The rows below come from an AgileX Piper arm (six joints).
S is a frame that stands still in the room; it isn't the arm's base.
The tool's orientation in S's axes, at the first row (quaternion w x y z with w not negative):
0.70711 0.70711 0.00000 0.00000
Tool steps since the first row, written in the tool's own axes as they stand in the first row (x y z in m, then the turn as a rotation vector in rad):
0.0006 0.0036 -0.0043 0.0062 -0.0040 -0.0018
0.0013 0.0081 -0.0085 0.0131 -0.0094 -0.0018
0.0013 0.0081 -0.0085 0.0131 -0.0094 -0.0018
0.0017 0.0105 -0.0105 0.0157 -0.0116 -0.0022
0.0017 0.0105 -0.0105 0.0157 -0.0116 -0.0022
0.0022 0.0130 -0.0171 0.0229 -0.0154 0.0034
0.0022 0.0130 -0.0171 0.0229 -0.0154 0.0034
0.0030 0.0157 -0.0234 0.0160 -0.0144 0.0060
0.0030 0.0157 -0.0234 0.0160 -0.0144 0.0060
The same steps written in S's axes. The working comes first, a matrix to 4 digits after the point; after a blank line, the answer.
The tool's axes in the first row as the columns of a matrix, in S's axes (used below as rounded here):
1.0000 0.0000 0.0000
0.0000 0.0000 -1.0000
0.0000 1.0000 0.0000

0.0006 0.0043 0.0036 0.0062 0.0018 -0.0040
0.0013 0.0085 0.0081 0.0131 0.0018 -0.0094
0.0013 0.0085 0.0081 0.0131 0.0018 -0.0094
0.0017 0.0105 0.0105 0.0157 0.0022 -0.0116
0.0017 0.0105 0.0105 0.0157 0.0022 -0.0116
0.0022 0.0171 0.0130 0.0229 -0.0034 -0.0154
0.0022 0.0171 0.0130 0.0229 -0.0034 -0.0154
0.0030 0.0234 0.0157 0.0160 -0.0060 -0.0144
0.0030 0.0234 0.0157 0.0160 -0.0060 -0.0144

